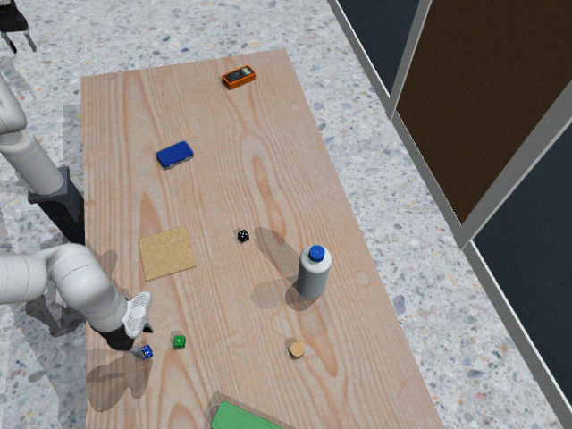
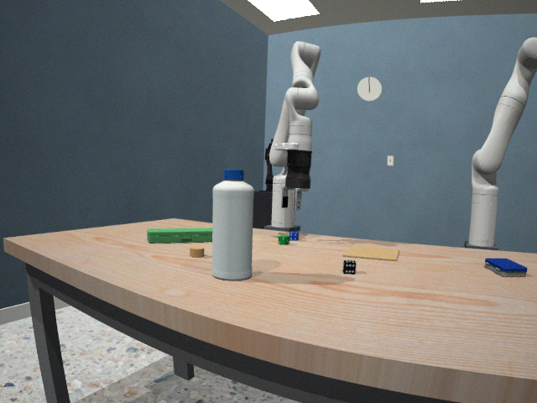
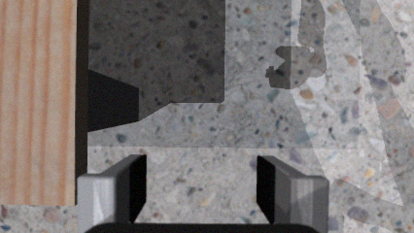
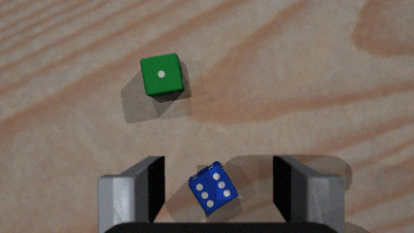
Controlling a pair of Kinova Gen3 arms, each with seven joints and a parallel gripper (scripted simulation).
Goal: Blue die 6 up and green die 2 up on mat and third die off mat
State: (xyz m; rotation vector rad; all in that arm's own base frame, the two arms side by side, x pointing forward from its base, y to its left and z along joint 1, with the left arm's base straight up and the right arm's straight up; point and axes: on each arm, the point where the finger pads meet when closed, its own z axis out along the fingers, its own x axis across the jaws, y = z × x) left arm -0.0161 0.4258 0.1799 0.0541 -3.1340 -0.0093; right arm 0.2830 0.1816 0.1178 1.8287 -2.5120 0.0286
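The blue die lies 20 mm behind my right hand, 10 mm to the left of it and 110 mm below it. Round my right hand: green case (220 mm ahead, 240 mm to the right, 100 mm below); green die (60 mm ahead, 10 mm to the left, 110 mm below); tan mat (50 mm ahead, 280 mm to the left, 120 mm below).
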